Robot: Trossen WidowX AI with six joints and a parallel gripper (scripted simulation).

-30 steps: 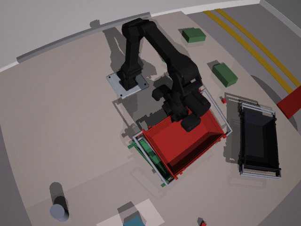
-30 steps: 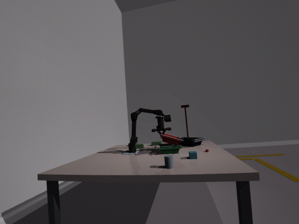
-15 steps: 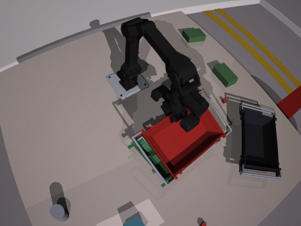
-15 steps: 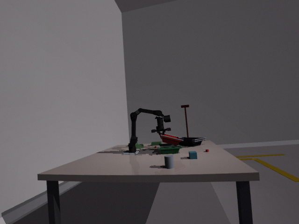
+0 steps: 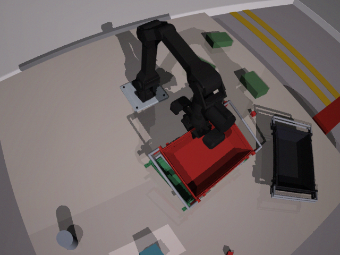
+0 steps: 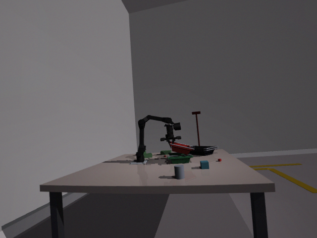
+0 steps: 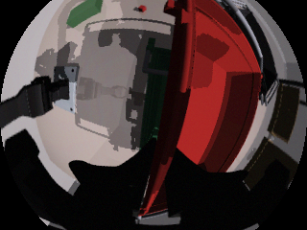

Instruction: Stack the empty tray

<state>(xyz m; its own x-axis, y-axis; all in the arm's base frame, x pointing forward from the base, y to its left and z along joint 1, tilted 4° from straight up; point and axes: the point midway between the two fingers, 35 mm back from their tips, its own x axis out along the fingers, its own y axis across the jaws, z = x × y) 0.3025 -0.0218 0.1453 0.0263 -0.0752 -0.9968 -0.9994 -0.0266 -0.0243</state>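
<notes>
My gripper tip is now 8 cm short of the red tray and 1 cm below it. The rest, counted from my gripper tip: blue block: 22 cm ahead, 33 cm to the right, 10 cm below; grey cylinder: 4 cm ahead, 53 cm to the right, 8 cm below; small red cube: 38 cm ahead, 13 cm to the right, 11 cm below.
</notes>
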